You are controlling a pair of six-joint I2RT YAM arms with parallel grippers.
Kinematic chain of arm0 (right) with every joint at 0, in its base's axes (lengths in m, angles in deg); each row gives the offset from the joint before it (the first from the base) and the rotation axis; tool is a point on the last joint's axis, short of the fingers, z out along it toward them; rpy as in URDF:
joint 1: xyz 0 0 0.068 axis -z
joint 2: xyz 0.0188 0.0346 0.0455 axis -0.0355 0.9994 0
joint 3: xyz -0.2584 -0.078 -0.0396 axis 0.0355 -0.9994 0
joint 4: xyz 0.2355 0.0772 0.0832 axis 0.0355 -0.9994 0
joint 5: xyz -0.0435 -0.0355 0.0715 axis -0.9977 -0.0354 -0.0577
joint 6: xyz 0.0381 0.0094 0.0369 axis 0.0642 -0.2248 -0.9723
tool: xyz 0 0 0 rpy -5.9 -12.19 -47.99
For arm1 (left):
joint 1: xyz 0 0 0.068 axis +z
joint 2: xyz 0.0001 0.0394 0.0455 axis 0.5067 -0.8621 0
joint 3: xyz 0.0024 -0.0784 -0.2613 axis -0.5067 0.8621 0
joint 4: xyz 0.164 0.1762 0.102 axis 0.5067 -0.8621 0
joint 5: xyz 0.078 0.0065 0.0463 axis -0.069 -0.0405 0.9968
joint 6: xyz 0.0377 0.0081 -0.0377 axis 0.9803 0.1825 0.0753
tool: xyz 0 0 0 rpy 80.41 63.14 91.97
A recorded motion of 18 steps. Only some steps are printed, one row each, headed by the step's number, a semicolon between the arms.
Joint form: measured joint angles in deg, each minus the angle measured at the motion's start. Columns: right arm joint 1, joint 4, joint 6, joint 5, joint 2, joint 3; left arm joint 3, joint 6, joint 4, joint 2, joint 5, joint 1.
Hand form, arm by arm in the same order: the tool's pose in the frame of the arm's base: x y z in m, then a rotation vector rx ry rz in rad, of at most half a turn. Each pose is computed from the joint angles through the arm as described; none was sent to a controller.
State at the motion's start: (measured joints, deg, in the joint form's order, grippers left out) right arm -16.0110 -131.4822 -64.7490 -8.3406 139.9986 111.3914; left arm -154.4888 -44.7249 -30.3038 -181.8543 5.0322 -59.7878
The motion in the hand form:
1: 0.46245 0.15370 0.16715 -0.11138 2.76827 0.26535; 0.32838 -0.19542 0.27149 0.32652 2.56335 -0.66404
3: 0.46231 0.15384 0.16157 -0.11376 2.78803 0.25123; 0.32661 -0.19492 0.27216 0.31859 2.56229 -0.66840
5: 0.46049 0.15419 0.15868 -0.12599 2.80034 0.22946; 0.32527 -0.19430 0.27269 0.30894 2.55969 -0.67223
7: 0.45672 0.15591 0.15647 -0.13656 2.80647 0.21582; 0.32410 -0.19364 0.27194 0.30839 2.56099 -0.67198
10: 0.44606 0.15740 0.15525 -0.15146 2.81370 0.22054; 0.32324 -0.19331 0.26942 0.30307 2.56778 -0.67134
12: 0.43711 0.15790 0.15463 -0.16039 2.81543 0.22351; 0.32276 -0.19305 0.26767 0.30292 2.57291 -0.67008
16: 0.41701 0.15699 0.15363 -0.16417 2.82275 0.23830; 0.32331 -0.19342 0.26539 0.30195 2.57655 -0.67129
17: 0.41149 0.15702 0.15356 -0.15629 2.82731 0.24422; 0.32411 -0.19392 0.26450 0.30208 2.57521 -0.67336
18: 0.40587 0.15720 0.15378 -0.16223 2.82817 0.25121; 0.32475 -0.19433 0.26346 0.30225 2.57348 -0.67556
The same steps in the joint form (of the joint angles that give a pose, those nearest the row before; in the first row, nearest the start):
1: 0.00 -0.18 0.09 -0.07 0.50 0.24; 0.22 -0.09 0.00 0.22 0.00 -0.04
3: -0.04 -0.81 0.22 -0.37 1.22 0.39; 0.66 -0.52 0.18 0.68 0.00 -0.11
5: -0.20 -1.23 0.70 -1.03 1.31 0.02; 1.09 -0.98 0.48 1.09 0.04 -0.13
7: -0.57 -0.92 0.85 -1.53 0.85 -1.20; 1.55 -1.01 0.61 1.35 0.04 -0.13
10: -1.14 0.39 0.85 -1.33 -1.25 -5.01; 2.12 -1.25 0.81 1.42 0.07 -0.15
12: -1.55 1.71 0.79 -1.27 -3.10 -8.26; 2.45 -1.25 0.85 1.42 0.04 -0.15
16: -2.27 4.28 0.13 -0.81 -7.21 -15.21; 2.65 -1.31 1.12 1.18 -0.04 -0.15
17: -2.51 4.77 -0.46 -0.66 -8.26 -16.90; 2.64 -1.33 1.40 0.98 -0.11 -0.15
18: -2.78 5.38 -0.52 -0.42 -9.38 -18.62; 2.73 -1.36 1.75 0.83 -0.17 -0.15

